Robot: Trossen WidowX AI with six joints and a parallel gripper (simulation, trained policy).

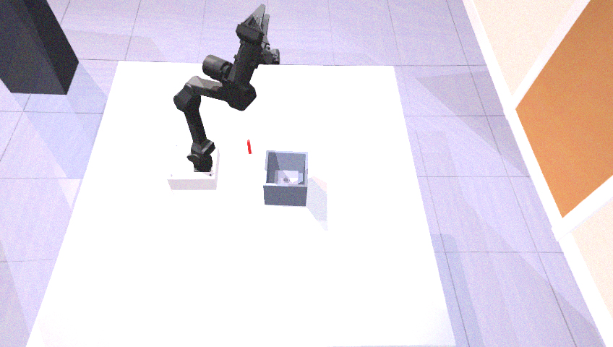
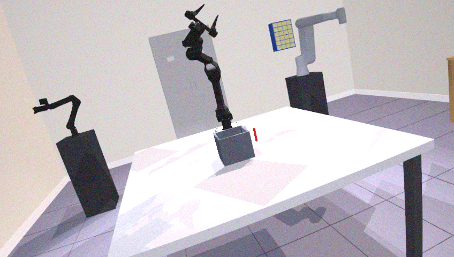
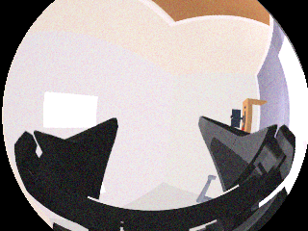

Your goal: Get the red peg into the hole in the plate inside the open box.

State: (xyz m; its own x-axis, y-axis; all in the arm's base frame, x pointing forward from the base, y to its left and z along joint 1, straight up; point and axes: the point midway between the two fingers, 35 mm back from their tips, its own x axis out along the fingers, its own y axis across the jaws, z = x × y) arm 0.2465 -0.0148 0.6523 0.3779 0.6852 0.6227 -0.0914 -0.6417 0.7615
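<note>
My gripper tip is now 9 cm past the red peg, 11 cm to the right of it and 71 cm above it. Also, from my gripper tip: pale plate (6 cm ahead, 7 cm to the right, 70 cm below).
</note>
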